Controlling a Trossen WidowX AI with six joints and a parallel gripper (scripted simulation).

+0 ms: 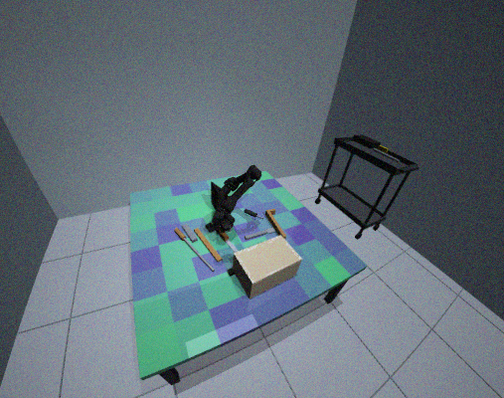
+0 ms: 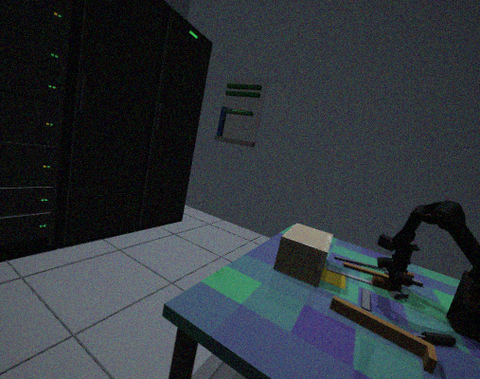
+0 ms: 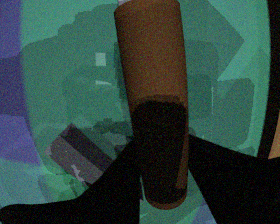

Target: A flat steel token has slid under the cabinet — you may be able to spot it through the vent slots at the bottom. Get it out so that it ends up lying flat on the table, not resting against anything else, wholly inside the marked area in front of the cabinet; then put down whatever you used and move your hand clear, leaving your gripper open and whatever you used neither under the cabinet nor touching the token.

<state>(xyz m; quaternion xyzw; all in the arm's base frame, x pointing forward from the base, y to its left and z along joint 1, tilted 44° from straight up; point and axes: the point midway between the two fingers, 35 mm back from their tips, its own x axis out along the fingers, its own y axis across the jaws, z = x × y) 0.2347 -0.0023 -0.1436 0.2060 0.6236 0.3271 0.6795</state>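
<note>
Right now my gripper tip is 3 cm past the short grey piece and 4 cm to the right of it. Round my gripper tip: yellow marked patch 23 cm ahead, 11 cm to the left, 1 cm below; flat grey bar 7 cm behind, 19 cm to the right; wooden stick 6 cm ahead, 11 cm to the right.
</note>
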